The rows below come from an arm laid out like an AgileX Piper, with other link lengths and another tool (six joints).
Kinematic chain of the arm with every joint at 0, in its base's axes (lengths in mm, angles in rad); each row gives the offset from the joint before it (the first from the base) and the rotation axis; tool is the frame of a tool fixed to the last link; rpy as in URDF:
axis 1: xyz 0 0 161.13 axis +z
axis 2: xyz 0 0 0 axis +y
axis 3: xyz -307.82 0 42.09 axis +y
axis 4: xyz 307.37 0 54.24 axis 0.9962 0 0.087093
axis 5: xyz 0 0 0 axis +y
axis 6: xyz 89.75 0 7.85 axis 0.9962 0 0.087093
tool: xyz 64.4 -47 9.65 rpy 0.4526 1.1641 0.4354
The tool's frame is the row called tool.
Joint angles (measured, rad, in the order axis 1, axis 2, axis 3, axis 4, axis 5, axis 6), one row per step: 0.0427, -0.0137, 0.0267, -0.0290, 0.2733, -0.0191; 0.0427, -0.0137, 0.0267, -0.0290, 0.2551, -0.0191; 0.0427, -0.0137, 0.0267, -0.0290, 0.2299, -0.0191; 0.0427, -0.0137, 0.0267, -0.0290, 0.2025, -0.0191; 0.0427, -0.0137, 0.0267, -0.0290, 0.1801, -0.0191; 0.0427, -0.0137, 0.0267, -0.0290, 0.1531, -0.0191; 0.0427, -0.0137, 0.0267, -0.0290, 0.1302, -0.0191; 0.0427, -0.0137, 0.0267, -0.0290, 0.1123, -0.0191; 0.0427, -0.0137, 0.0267, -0.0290, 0.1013, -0.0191
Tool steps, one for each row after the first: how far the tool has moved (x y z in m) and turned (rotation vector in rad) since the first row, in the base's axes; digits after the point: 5 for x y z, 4 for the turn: 0.00044, 0.00010, 0.00279, 0.0007, -0.0182, 0.0005; 0.00097, 0.00023, 0.00666, 0.0018, -0.0433, 0.0013; 0.00143, 0.00037, 0.01088, 0.0029, -0.0707, 0.0020; 0.00172, 0.00049, 0.01434, 0.0038, -0.0931, 0.0027; 0.00197, 0.00062, 0.01852, 0.0049, -0.1201, 0.0035; 0.00210, 0.00072, 0.02207, 0.0058, -0.1429, 0.0041; 0.00214, 0.00081, 0.02485, 0.0065, -0.1608, 0.0047; 0.00214, 0.00086, 0.02656, 0.0070, -0.1718, 0.0050
